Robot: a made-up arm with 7 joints.
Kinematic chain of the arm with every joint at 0, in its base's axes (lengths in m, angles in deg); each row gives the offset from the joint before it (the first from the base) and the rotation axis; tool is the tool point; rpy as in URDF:
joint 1: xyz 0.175 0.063 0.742 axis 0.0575 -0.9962 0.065
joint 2: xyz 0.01 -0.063 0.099 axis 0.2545 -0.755 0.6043
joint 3: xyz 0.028 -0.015 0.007 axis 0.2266 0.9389 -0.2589
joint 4: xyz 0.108 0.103 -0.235 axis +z
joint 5: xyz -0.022 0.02 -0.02 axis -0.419 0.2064 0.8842
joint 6: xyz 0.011 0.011 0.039 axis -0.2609 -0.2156 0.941
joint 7: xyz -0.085 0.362 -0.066 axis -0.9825 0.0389 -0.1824
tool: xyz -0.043 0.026 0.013 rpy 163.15 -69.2 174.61
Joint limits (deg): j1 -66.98..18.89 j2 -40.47..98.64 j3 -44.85..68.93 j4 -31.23..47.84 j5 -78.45..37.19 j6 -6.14..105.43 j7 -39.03..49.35
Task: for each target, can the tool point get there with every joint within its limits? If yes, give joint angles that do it. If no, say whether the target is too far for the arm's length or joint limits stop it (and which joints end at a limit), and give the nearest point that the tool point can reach.
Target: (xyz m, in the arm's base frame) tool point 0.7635 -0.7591 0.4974
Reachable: no: too far | nearest point 0.4942 -0.3766 0.6087 | short by 0.481 m
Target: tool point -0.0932 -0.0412 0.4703
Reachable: yes | joints -30.63 36.10 21.95 28.88 -9.19 88.56 21.19
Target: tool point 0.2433 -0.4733 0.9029
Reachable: no: joint limits stop it (at a limit: joint 1, joint 2, joint 3, joint 4, joint 5) | nearest point 0.3407 -0.4037 0.6984 | short by 0.237 m
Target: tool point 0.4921 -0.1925 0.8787
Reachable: no: joint limits stop it (at a limit: joint 1, joint 3, joint 5, joint 6, joint 7) | nearest point 0.5405 -0.1963 0.8640 | short by 0.051 m
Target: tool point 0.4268 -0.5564 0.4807
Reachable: no: joint limits stop it (at a limit: joint 2, joint 3, joint 4, joint 6, joint 7) | nearest point 0.3727 -0.4172 0.5359 | short by 0.159 m
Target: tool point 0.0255 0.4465 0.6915
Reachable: yes | joints -17.35 48.01 -9.06 26.04 -29.94 8.20 -23.93
